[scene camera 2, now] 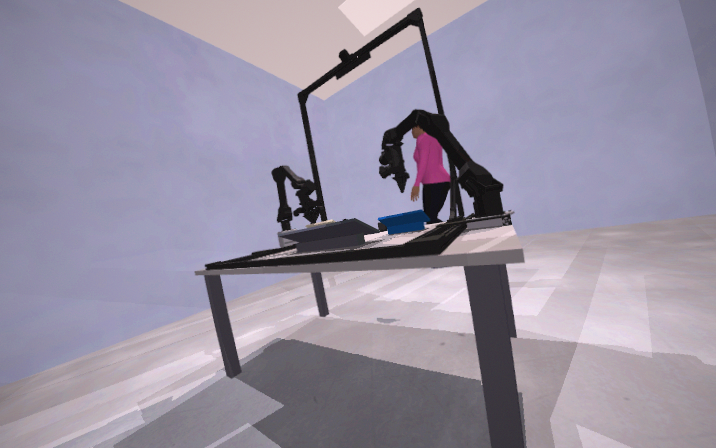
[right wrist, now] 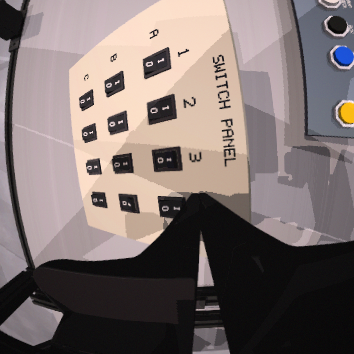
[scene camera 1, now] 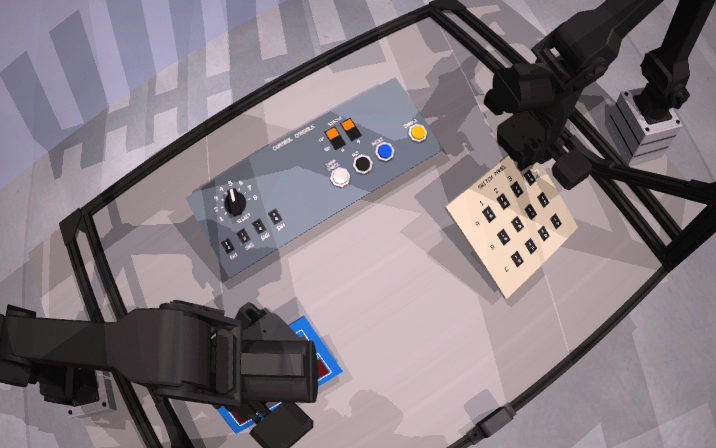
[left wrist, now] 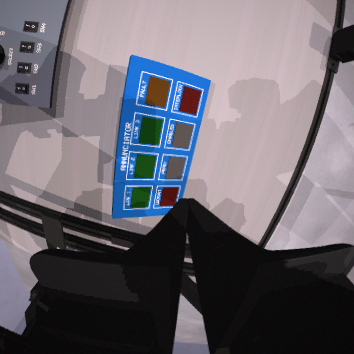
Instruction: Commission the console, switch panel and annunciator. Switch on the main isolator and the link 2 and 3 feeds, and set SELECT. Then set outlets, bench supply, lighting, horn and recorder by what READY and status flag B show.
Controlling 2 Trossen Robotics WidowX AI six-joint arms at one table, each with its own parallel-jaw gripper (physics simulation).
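Frame: origin at the left arm's base, x ahead, y left, z up, level; centimetres.
Where they show: left gripper, fingertip midpoint: (scene camera 2: 402,192) (left wrist: 185,204); right gripper, fingertip midpoint: (right wrist: 197,199) (scene camera 1: 520,168); left arm's base, link origin: (scene camera 2: 490,215) (scene camera 1: 83,386); right arm's base, link origin: (scene camera 2: 286,230) (scene camera 1: 652,108).
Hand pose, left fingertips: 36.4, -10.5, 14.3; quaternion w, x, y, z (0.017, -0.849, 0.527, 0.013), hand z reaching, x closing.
Things, the pixels of their top centre, and the offset from my left fingertips, as dx, dy, dz. "pt": a spot on its surface instead.
- grey-blue control console, surface spot: (scene camera 1: 316,195) pt +14.8, +29.5, -11.9
- SELECT knob, top centre: (scene camera 1: 231,197) +2.2, +31.4, -7.0
- rocker, top centre: (right wrist: 170,209) +46.7, +18.4, -7.0
- blue annunciator, surface spot: (left wrist: 150,65) (scene camera 1: 309,331) pt +7.7, +8.1, -9.8
The grey-blue control console (scene camera 1: 316,195) (scene camera 2: 327,232) carries a SELECT knob (scene camera 1: 234,202) pointing near 5 and two status flags with orange upper halves. The cream switch panel (scene camera 1: 501,285) (right wrist: 200,75) has three rows of black rockers. My right gripper (right wrist: 197,199) is shut and empty, its tips over the panel beside the fourth row A rocker (right wrist: 171,206); contact cannot be told. The blue annunciator (scene camera 1: 306,322) (left wrist: 150,65) shows three green link windows, amber FAULT, dark red INTERLOCK and LOCKOUT, and grey READY and ENABLED. My left gripper (left wrist: 185,204) (scene camera 2: 402,190) is shut and empty, above it.
White, black, blue (scene camera 1: 384,151) and yellow (scene camera 1: 417,132) buttons stand on the console. Four small rockers sit near the knob. A black frame borders the table, with a tall gantry (scene camera 2: 307,142) rising from it. A person in pink (scene camera 2: 431,158) stands behind the left arm in scene camera 2.
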